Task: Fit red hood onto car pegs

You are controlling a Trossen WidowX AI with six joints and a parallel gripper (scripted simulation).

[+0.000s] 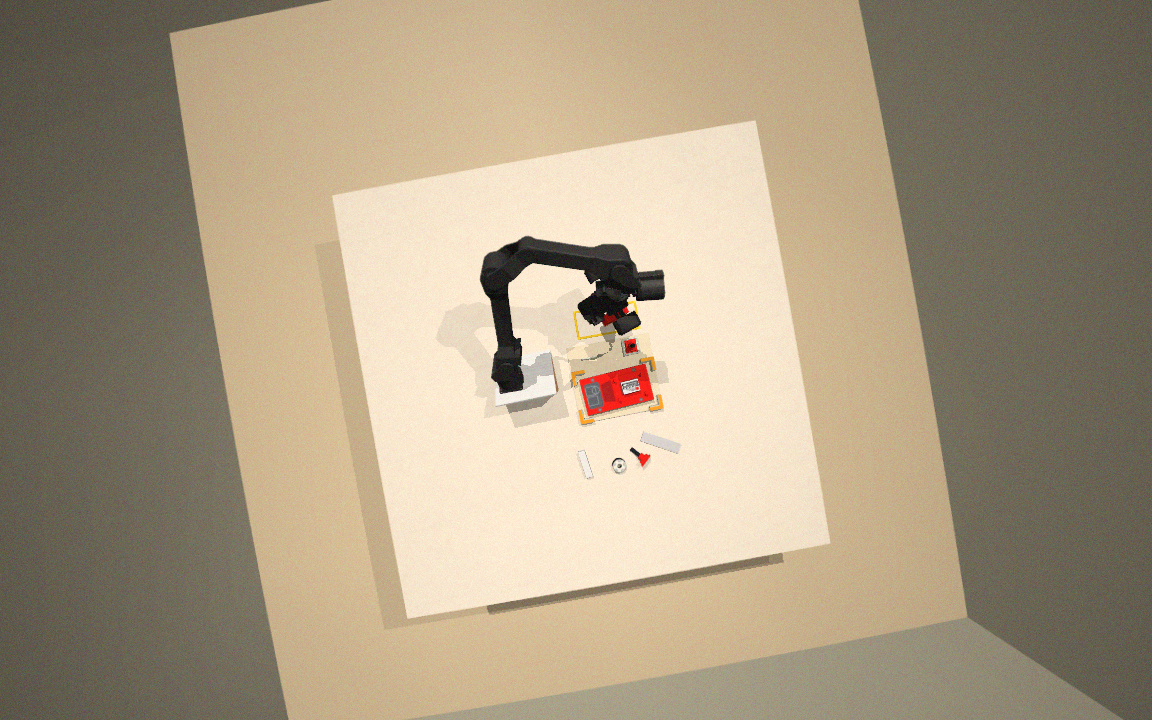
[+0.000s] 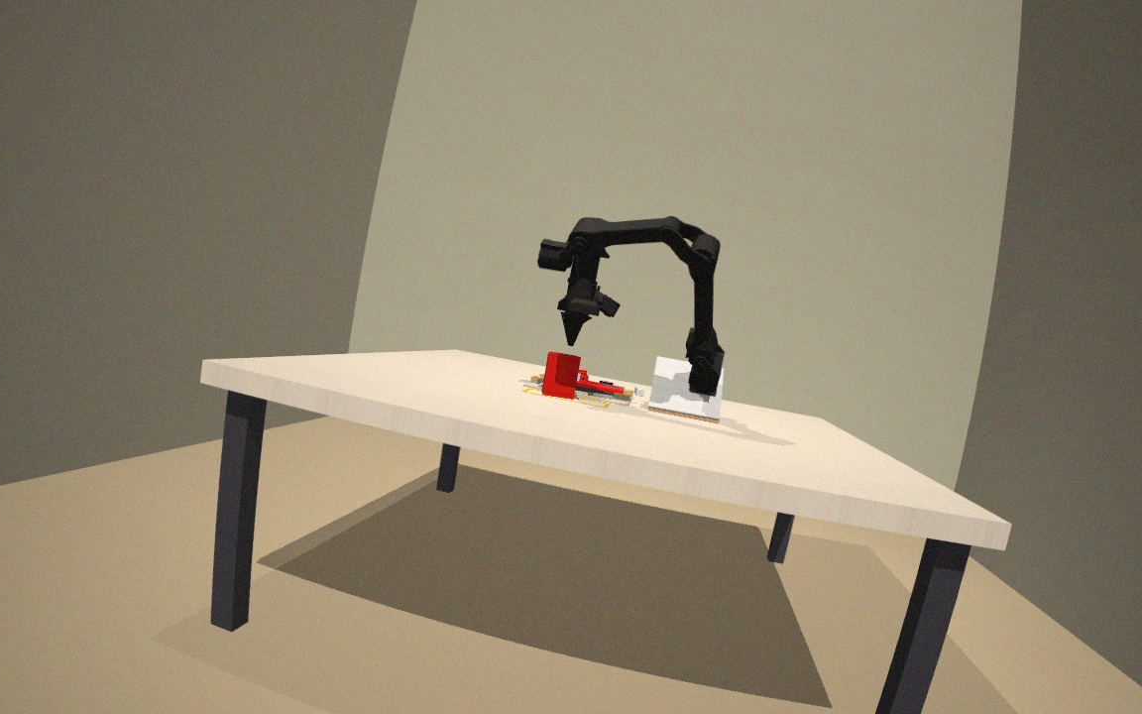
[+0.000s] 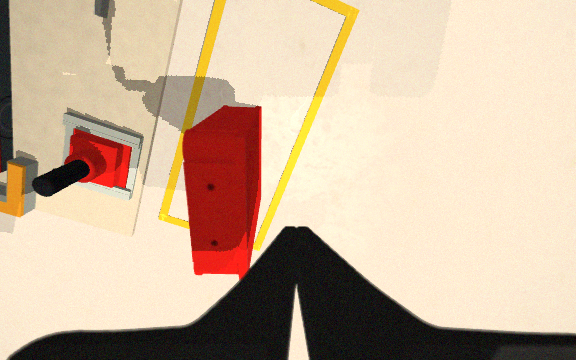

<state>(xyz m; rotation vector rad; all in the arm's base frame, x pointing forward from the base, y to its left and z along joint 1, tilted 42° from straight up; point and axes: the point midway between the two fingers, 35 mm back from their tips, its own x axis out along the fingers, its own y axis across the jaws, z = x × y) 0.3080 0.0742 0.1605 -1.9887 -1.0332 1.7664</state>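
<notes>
The red hood lies 7 cm below my gripper tip, 3 cm to the right of it and 1 cm ahead of it. From my gripper tip the other things lie so: white bar 44 cm to the right, 15 cm behind, 11 cm below; then grey bar 42 cm to the right, 11 cm below, 8 cm ahead; then engine block 23 cm to the right, 9 cm below, 2 cm ahead.
</notes>
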